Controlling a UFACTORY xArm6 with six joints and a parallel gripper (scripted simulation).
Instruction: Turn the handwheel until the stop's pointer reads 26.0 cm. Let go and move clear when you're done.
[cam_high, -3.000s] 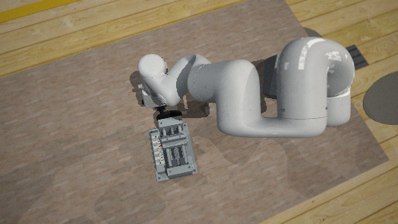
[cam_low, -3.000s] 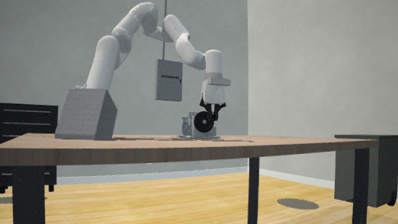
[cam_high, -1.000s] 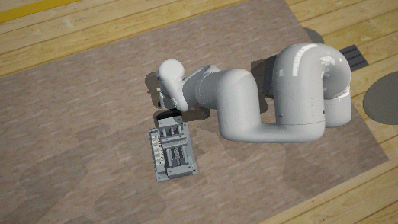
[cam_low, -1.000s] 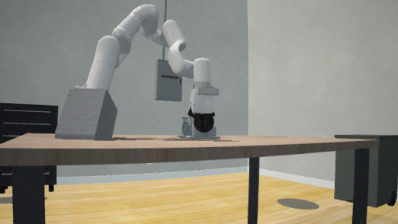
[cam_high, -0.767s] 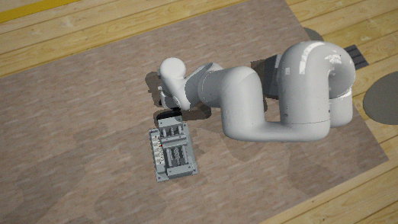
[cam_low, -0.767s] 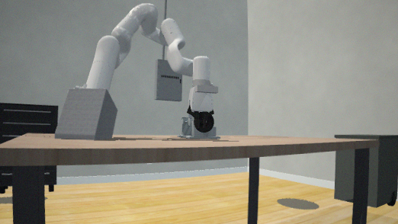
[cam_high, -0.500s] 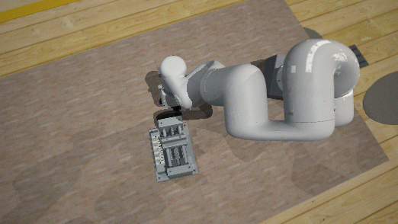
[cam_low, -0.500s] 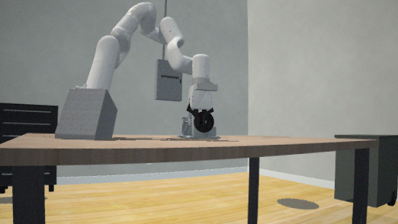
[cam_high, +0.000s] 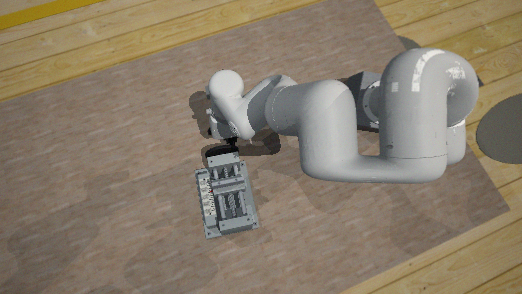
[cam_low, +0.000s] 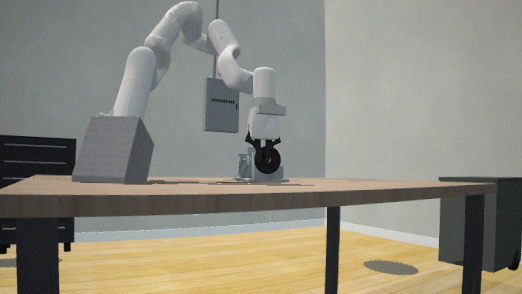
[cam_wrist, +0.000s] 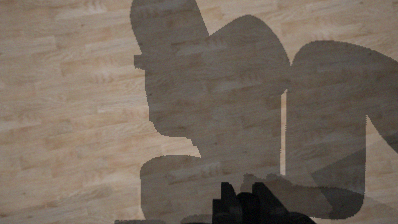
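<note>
Right now my hand is 4 cm short of the stop carriage and 14 cm to the right of it. The rest, counted from my hand: handwheel: 1 cm ahead, 2 cm to the left.
</note>
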